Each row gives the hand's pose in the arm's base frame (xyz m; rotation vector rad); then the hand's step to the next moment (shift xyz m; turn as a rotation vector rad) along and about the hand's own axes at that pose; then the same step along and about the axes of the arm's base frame.
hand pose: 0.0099 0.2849 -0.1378 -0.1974 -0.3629 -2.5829
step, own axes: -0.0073 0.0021 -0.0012 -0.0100 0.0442 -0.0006
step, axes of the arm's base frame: 0.0072 0.0014 -0.0022 0.0313 -0.0321 0.0070
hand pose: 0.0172 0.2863 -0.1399 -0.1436 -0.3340 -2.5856
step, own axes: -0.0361 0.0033 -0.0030 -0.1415 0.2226 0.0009
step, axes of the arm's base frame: 0.0325 0.0141 -0.0082 0.2357 -0.1159 0.0237
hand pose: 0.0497 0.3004 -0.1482 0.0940 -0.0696 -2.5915
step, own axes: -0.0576 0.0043 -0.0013 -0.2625 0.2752 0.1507
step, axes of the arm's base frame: 0.0514 0.0263 0.0021 0.3539 -0.0930 0.1829
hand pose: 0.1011 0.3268 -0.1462 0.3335 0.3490 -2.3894
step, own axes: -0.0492 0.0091 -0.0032 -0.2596 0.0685 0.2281
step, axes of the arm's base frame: 0.0424 0.0240 0.0118 0.2024 0.0294 0.2869
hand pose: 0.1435 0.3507 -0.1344 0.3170 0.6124 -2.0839
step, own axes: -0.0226 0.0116 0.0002 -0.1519 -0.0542 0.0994
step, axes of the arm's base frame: 0.0221 0.0105 0.0067 0.0395 0.0789 0.1676
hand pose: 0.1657 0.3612 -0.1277 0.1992 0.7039 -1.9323
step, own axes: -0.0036 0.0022 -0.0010 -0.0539 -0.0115 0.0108
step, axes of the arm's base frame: 0.0034 0.0027 -0.0001 0.0167 0.0392 0.0366
